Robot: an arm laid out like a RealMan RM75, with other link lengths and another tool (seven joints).
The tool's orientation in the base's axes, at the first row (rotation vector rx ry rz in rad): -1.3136, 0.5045, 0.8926
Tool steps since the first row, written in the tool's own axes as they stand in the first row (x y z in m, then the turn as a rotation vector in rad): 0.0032, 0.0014, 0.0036, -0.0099, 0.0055, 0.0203; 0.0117, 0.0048, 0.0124, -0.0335, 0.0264, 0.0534; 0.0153, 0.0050, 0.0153, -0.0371, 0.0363, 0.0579; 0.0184, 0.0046, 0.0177, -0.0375, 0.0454, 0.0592; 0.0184, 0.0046, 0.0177, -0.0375, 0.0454, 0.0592
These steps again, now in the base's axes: 0.0002, 0.0043, -0.0025, -0.0134, 0.0169, 0.0087; 0.0010, 0.0151, -0.0091, -0.0492, 0.0424, 0.0213; 0.0025, 0.0189, -0.0114, -0.0599, 0.0458, 0.0190; 0.0043, 0.0221, -0.0130, -0.0676, 0.0470, 0.0140; 0.0043, 0.0221, -0.0130, -0.0676, 0.0470, 0.0140
